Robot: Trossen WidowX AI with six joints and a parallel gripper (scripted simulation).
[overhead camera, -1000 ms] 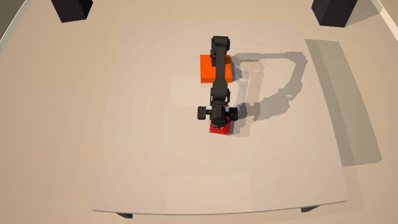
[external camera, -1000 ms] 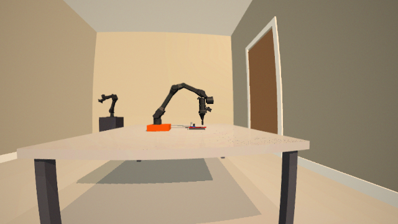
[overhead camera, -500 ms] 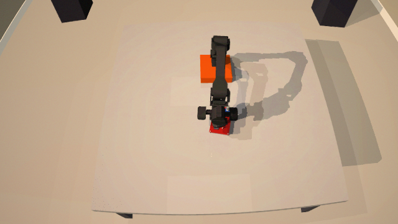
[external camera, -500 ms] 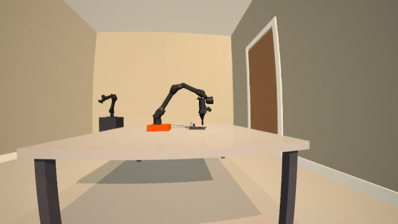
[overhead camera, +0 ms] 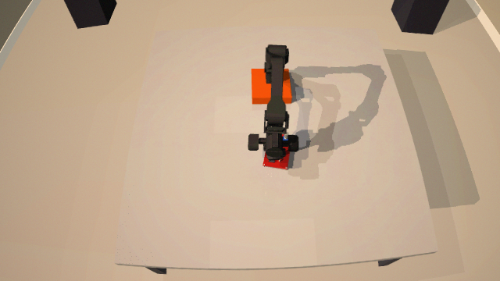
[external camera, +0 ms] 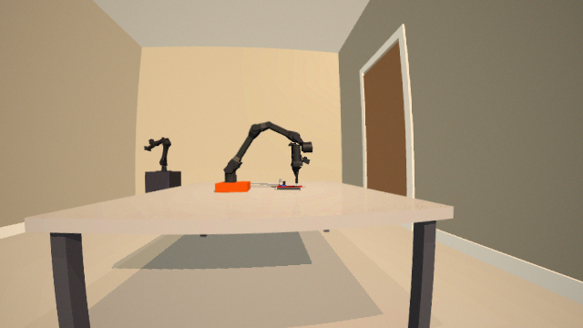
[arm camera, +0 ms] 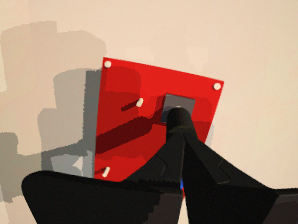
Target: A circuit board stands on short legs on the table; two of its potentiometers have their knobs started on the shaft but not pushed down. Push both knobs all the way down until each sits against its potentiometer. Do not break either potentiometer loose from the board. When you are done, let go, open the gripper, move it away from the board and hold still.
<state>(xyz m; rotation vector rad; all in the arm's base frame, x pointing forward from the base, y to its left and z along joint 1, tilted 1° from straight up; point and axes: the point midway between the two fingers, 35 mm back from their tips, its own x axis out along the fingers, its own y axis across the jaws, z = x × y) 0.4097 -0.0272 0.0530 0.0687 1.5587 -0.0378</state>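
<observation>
The grey potentiometer lies 3 cm below my gripper tip. From my gripper tip the other things lie so: blue potentiometer: 10 cm behind, 6 cm to the left, 3 cm below; then black knob: 2 cm below.
</observation>
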